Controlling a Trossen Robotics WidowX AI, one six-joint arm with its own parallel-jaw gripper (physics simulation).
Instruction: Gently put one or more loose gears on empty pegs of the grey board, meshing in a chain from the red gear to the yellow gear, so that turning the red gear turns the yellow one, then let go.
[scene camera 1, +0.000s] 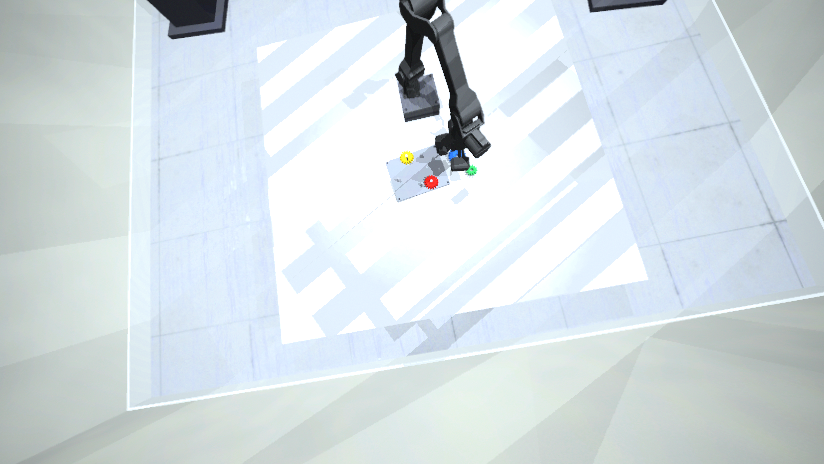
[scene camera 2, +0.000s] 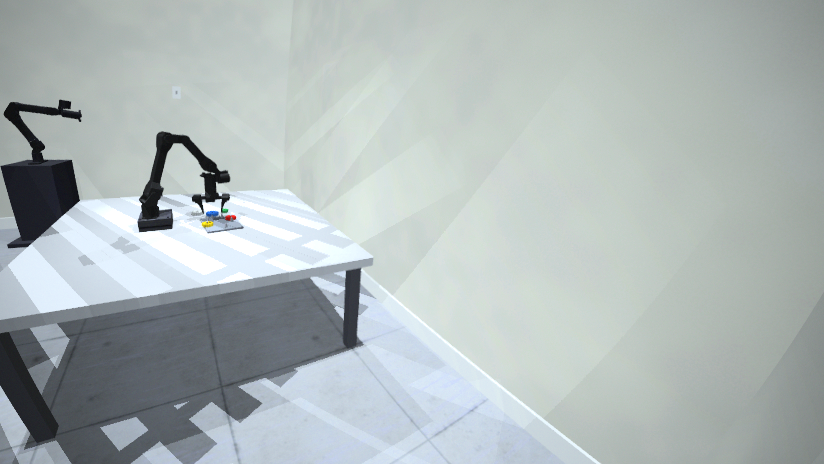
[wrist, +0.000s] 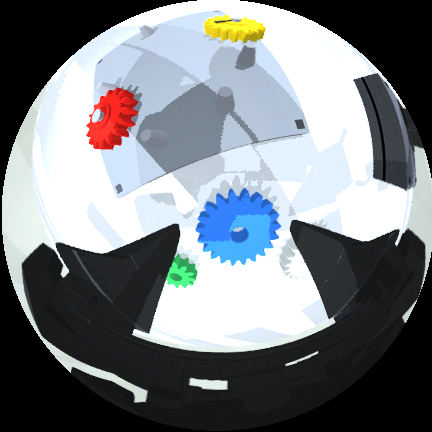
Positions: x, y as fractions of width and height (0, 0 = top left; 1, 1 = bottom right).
Observation:
The gripper (scene camera 1: 0.55, 0.34) is open and holds nothing. Also in view: a blue gear (wrist: 0.60, 0.51). The table carries a small green gear (wrist: 0.42, 0.63) and a white gear (wrist: 0.68, 0.61).
The gripper shows as well in the wrist view (wrist: 0.55, 0.53).

